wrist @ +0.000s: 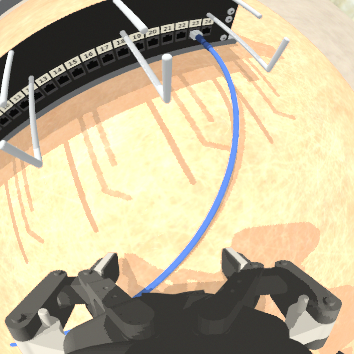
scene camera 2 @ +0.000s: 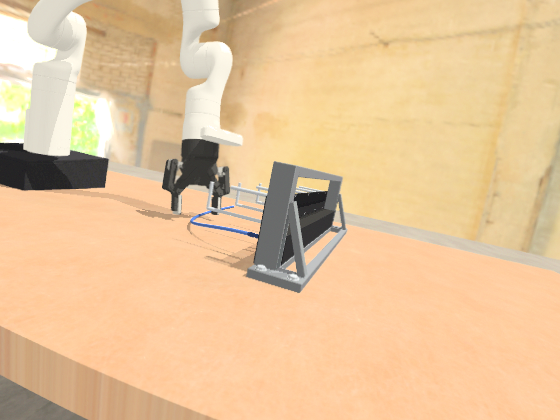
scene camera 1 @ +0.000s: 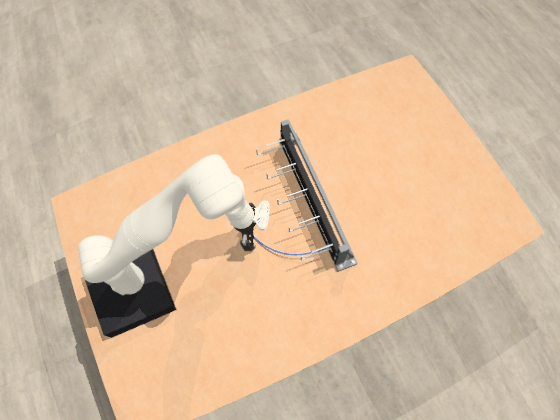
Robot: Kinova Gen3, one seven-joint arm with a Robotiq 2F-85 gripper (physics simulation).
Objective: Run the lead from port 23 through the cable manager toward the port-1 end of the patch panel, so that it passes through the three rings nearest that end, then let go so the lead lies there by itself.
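Note:
The blue lead [scene camera 1: 295, 254] [scene camera 2: 220, 228] [wrist: 235, 125] is plugged into port 23 of the patch panel [scene camera 1: 313, 200] [scene camera 2: 276, 215] [wrist: 175, 12]. It curves low over the table, away from the panel, and passes under my gripper. In the wrist view, it runs on to the lower left, partly hidden by the gripper. My gripper [scene camera 2: 196, 210] [wrist: 169, 262] is open, its fingers wide apart above the lead, on the robot side of the rings. The cable manager's wire rings [scene camera 1: 292, 198] [scene camera 2: 211, 195] [wrist: 166, 80] stick out from the panel; no lead shows in the three nearest port 1.
The panel's grey stand has a foot [scene camera 1: 346, 265] [scene camera 2: 275, 280] at the port-24 end. The robot's black base [scene camera 1: 145, 300] [scene camera 2: 75, 172] stands at the near left of the table [scene camera 1: 430, 175] [scene camera 2: 400, 325]. The ring tips point toward the robot.

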